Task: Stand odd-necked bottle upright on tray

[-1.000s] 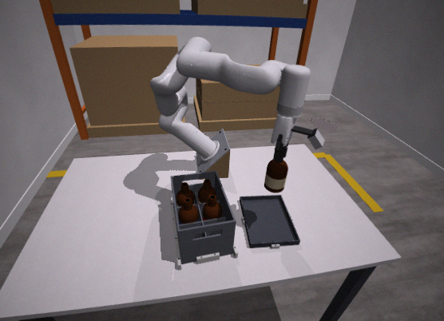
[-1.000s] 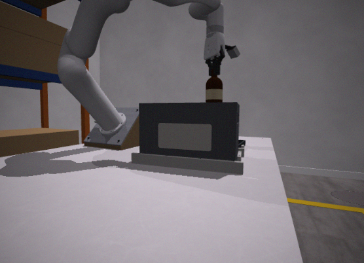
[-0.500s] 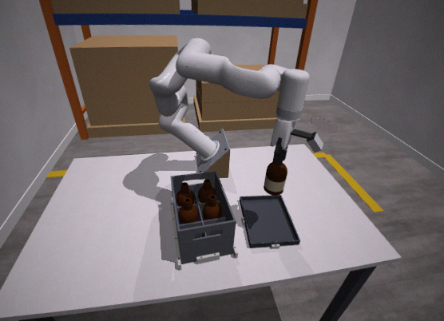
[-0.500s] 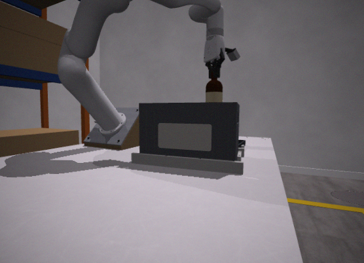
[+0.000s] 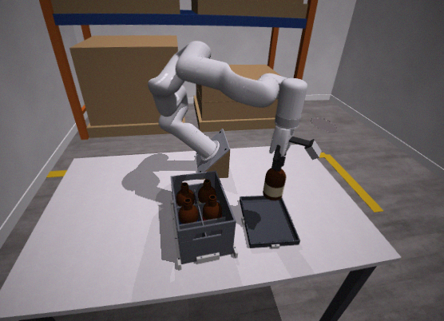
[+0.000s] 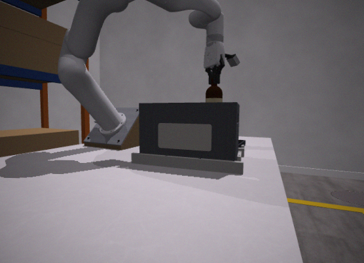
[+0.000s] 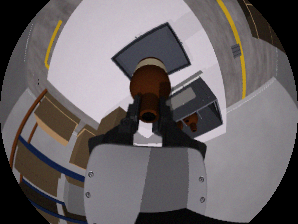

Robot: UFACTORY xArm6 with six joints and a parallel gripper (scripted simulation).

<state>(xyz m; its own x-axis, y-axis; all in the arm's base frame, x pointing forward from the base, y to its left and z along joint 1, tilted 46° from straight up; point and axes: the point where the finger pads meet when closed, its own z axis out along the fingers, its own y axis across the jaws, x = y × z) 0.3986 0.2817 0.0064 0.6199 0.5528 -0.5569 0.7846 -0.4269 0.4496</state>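
Right now the dark tray is 28 cm below my hand. From my hand the other things lie so: glass bottle 24 cm to the right, 21 cm below, 8 cm behind; dark grey crate 27 cm to the right, 21 cm below, 1 cm ahead.
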